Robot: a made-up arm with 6 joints.
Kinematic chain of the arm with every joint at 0, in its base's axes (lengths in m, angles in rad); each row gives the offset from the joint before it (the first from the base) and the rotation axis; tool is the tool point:
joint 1: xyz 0 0 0.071 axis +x
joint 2: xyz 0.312 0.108 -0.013 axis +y
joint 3: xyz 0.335 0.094 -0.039 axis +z
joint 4: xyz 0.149 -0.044 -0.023 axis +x
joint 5: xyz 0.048 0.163 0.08 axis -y
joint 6: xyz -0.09 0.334 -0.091 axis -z
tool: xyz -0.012 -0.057 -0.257
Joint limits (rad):
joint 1: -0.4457..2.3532
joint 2: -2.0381..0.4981
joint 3: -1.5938..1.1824
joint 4: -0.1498..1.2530
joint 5: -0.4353..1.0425
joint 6: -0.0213..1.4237
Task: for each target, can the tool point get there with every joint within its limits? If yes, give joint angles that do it. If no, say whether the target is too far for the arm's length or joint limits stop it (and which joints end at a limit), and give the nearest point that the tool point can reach.
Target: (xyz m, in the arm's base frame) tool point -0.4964 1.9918 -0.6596
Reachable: no: too far | nearest point -0.0254 0.8532 -0.0365 | short by 1.381 m
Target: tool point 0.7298 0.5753 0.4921
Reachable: yes | joints 0.8271 -0.7011 0.7597 -0.0288 0.5979 1.0612
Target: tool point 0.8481 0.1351 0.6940
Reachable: yes | joints 1.4657 -0.0799 -0.5206 0.3427 -0.3103 0.9424
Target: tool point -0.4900 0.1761 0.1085
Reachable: no: joint limits stop it (at a limit: joint 1, joint 2, joint 3, joint 4, joint 5, joint 6) | nearest point -0.2853 0.4132 0.2870 | short by 0.360 m
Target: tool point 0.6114 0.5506 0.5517
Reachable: yes | joints 0.9940 0.1651 0.0584 0.3480 -0.0858 1.1988
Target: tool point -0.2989 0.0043 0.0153
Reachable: no: joint limits stop it (at a limit: joint 1, joint 3, joint 4, joint 5, joint 6) | nearest point -0.0498 0.1920 -0.0584 | short by 0.320 m
